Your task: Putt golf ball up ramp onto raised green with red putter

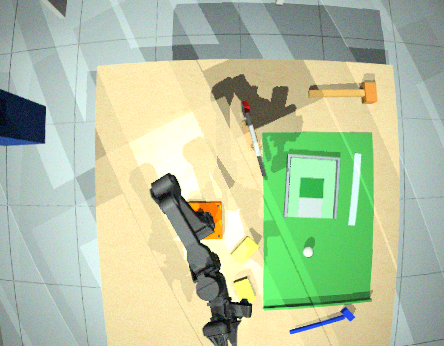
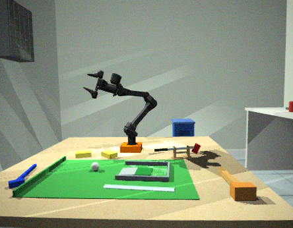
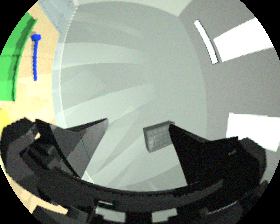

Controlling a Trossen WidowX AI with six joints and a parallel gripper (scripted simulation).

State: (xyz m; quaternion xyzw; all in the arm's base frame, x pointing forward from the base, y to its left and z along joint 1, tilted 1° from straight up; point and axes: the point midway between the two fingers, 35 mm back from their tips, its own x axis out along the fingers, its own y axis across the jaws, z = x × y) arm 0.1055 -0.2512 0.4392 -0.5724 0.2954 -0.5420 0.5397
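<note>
Now: gripper tip 610 mm to the right of the red putter, 440 mm above it and 80 mm short of it. The rest, counted from my gripper tip: white golf ball 470 mm below, 320 mm ahead, 160 mm to the left; green mat 490 mm below, 380 mm ahead, 270 mm to the left; blue putter 480 mm below, 420 mm ahead, 170 mm to the right.
</note>
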